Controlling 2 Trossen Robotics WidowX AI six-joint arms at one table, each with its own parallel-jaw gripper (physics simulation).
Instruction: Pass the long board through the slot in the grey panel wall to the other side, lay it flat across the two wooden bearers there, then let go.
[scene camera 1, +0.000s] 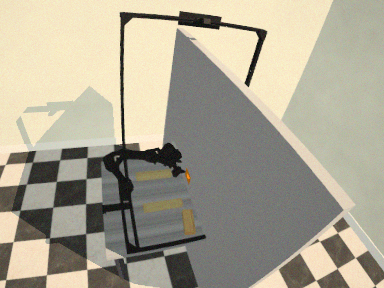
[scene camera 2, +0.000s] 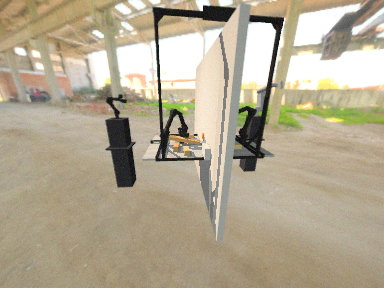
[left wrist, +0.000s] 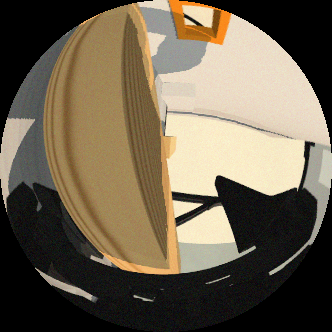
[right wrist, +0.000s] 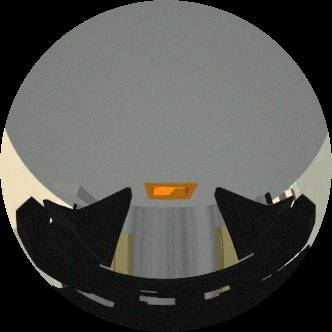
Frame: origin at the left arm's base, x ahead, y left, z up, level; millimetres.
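Seen in the pictures: left gripper, fingertip midpoint: (scene camera 2: 183, 139) (left wrist: 172, 178); right gripper, fingertip midpoint: (scene camera 1: 183, 166) (right wrist: 174, 192); right arm's base, link origin: (scene camera 1: 125, 196) (scene camera 2: 242, 141).
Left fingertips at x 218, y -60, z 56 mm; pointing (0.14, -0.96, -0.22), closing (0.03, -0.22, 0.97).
A point is followed by its place in that frame.
The long wooden board (scene camera 2: 184, 139) @[x 228, y -41, z 51 mm] (left wrist: 102, 160) lies loose and slanted on the left arm's side of the panel wall (scene camera 1: 234, 148) @[x 482, y 308, z 661 mm] (scene camera 2: 212, 108) @[x 432, y -383, z 408 mm]. It rests over small wooden blocks (scene camera 2: 176, 146) @[x 142, y -204, z 31 mm], one end near the orange-framed slot (scene camera 2: 203, 136) @[x 442, y -10, z 73 mm] (left wrist: 222, 26) (scene camera 1: 187, 175) @[x 475, y -67, z 62 mm] (right wrist: 171, 191) @[x 471, y -39, z 59 mm]. My left gripper (scene camera 2: 183, 133) @[x 218, y -60, z 56 mm] (left wrist: 172, 178) @[x 218, y -60, z 56 mm] is open just above the board, whose tilted face fills the gap between the fingers. My right gripper (scene camera 1: 180, 170) @[x 530, y -46, z 181 mm] (right wrist: 174, 192) @[x 530, y -46, z 181 mm] is open and empty, facing the slot. The two wooden bearers (scene camera 1: 154, 175) @[x 694, y -138, z 20 mm] (scene camera 1: 163, 205) @[x 687, y 121, z 25 mm] (right wrist: 123, 250) @[x 613, y -144, z 25 mm] (right wrist: 224, 247) @[x 618, y 89, z 25 mm] lie bare on the right arm's table.
A third wooden block (scene camera 1: 188, 222) @[x 564, y 268, z 19 mm] lies near the panel on the right arm's table. A black frame (scene camera 1: 123, 86) @[x 879, y -343, z 608 mm] (scene camera 2: 158, 86) @[x 23, y -380, z 560 mm] stands around the tables. A black camera pedestal (scene camera 2: 120, 148) stands apart at the left.
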